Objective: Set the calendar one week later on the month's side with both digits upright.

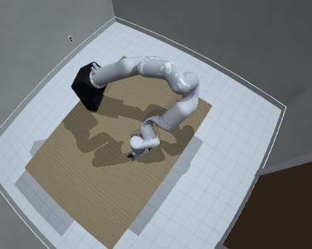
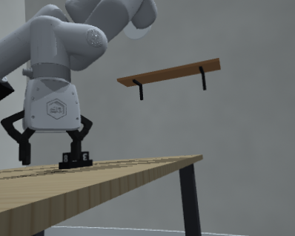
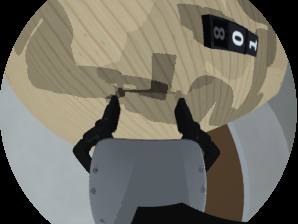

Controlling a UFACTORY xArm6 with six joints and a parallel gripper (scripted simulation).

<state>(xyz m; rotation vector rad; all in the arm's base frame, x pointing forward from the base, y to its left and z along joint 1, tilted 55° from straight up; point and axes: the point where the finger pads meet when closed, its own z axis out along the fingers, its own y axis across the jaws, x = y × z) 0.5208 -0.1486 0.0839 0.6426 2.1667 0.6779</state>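
Now: the black cube 15 cm to the left of my hand and 7 cm behind it. From my hand the other things lie so: black calendar tray (13 cm to the left, 8 cm behind, 2 cm below).
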